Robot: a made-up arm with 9 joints. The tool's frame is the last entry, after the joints. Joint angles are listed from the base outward.
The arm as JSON. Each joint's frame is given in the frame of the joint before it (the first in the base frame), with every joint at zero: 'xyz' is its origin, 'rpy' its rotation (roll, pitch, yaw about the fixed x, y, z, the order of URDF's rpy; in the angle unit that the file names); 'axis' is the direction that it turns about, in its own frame. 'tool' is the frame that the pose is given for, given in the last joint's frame.
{
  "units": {
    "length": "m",
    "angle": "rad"
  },
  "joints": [
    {
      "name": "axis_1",
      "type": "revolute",
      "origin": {
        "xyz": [
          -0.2,
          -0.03,
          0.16
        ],
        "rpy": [
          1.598,
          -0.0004,
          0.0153
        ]
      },
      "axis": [
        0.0,
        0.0,
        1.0
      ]
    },
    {
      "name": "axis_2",
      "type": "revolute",
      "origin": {
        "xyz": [
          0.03,
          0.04,
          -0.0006
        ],
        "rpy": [
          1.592,
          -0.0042,
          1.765
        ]
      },
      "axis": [
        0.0,
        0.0,
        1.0
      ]
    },
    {
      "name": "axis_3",
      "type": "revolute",
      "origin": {
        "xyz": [
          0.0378,
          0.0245,
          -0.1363
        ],
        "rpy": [
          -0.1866,
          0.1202,
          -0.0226
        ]
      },
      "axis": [
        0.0,
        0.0,
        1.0
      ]
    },
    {
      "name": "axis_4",
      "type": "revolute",
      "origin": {
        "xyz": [
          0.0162,
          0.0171,
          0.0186
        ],
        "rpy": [
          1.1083,
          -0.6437,
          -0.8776
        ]
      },
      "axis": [
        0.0,
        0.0,
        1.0
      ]
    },
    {
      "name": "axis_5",
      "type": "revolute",
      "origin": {
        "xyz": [
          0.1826,
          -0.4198,
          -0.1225
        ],
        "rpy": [
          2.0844,
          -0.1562,
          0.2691
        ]
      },
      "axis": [
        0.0,
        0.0,
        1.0
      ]
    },
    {
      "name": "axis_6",
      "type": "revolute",
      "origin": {
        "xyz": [
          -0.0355,
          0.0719,
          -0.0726
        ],
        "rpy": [
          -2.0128,
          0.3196,
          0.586
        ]
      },
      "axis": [
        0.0,
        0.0,
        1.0
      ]
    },
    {
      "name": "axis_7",
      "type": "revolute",
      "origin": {
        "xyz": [
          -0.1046,
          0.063,
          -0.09
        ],
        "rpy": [
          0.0,
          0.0,
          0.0
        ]
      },
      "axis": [
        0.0,
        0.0,
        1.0
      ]
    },
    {
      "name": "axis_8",
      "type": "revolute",
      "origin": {
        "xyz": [
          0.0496,
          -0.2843,
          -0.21
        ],
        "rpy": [
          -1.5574,
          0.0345,
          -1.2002
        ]
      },
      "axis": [
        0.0,
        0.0,
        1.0
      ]
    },
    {
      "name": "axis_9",
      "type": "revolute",
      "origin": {
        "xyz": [
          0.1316,
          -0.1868,
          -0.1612
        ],
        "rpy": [
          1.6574,
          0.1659,
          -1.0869
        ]
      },
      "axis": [
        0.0,
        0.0,
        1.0
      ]
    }
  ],
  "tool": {
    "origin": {
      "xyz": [
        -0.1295,
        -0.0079,
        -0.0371
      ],
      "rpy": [
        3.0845,
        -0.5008,
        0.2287
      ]
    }
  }
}
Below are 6 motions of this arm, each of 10 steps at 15 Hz.
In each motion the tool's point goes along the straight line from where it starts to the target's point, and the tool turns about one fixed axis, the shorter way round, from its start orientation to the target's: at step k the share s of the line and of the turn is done. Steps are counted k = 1, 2, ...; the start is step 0. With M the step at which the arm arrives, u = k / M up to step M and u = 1 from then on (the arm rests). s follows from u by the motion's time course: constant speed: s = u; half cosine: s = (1 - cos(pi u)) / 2; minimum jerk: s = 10 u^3 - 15 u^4 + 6 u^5.
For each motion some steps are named. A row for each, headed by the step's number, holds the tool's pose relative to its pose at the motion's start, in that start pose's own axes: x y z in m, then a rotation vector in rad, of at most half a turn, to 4 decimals.
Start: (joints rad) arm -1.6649 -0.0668 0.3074 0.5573 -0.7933 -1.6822 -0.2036 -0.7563 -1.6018
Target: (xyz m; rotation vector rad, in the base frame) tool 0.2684 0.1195 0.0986 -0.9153 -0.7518 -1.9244
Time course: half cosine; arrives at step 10
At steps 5, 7, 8, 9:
5: -0.0205 -0.0297 -0.2221 -0.2194 -0.4722 0.2085
7: -0.0326 -0.0472 -0.3527 -0.3483 -0.7497 0.3311
8: -0.0371 -0.0537 -0.4019 -0.3969 -0.8541 0.3772
9: -0.0400 -0.0579 -0.4334 -0.4280 -0.9212 0.4068

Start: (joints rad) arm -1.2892 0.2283 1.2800 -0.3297 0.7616 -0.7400 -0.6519 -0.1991 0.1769
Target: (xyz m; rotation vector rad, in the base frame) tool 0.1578 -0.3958 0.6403 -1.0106 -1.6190 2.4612
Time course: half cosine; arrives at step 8
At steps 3, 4, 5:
3: -0.0287 -0.0707 -0.1181 -0.1691 -0.0844 0.1214
4: -0.0466 -0.1146 -0.1913 -0.2740 -0.1367 0.1966
5: -0.0644 -0.1585 -0.2646 -0.3789 -0.1890 0.2719

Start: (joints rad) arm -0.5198 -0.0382 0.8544 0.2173 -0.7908 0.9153 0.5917 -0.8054 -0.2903
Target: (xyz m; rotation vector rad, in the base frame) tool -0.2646 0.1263 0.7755 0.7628 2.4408 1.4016
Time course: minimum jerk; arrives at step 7
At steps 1, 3, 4, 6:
1: 0.0066 -0.0032 -0.0019 0.0046 0.0129 -0.0117
3: 0.1050 -0.0514 -0.0300 0.0729 0.2041 -0.1848
4: 0.1803 -0.0883 -0.0515 0.1252 0.3508 -0.3175
6: 0.2787 -0.1364 -0.0797 0.1934 0.5420 -0.4905

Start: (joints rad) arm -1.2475 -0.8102 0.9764 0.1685 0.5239 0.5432 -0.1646 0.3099 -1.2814
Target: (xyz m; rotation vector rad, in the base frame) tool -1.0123 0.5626 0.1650 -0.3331 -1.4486 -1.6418
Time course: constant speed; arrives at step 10
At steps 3, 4, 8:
3: 0.0229 -0.2579 -0.2180 0.2130 0.0961 -0.0029
4: 0.0305 -0.3438 -0.2907 0.2840 0.1281 -0.0038
8: 0.0610 -0.6877 -0.5813 0.5680 0.2562 -0.0076

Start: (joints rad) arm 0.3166 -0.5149 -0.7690 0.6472 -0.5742 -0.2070 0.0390 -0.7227 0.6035
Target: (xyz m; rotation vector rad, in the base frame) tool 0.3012 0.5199 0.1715 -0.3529 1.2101 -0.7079
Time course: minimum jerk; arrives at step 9
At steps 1, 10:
1: 0.0021 -0.0042 0.0042 0.0054 -0.0015 0.0117
10: 0.1832 -0.3685 0.3674 0.4725 -0.1269 1.0167

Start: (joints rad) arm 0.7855 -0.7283 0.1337 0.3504 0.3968 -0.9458 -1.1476 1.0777 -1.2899
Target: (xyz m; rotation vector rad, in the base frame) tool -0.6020 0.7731 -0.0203 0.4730 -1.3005 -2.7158
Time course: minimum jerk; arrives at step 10
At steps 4, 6, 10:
4: -0.1751 0.0325 -0.1179 0.1893 -0.1772 -0.3537
6: -0.3765 0.0699 -0.2535 0.4069 -0.3811 -0.7605
10: -0.5516 0.1024 -0.3714 0.5962 -0.5584 -1.1142

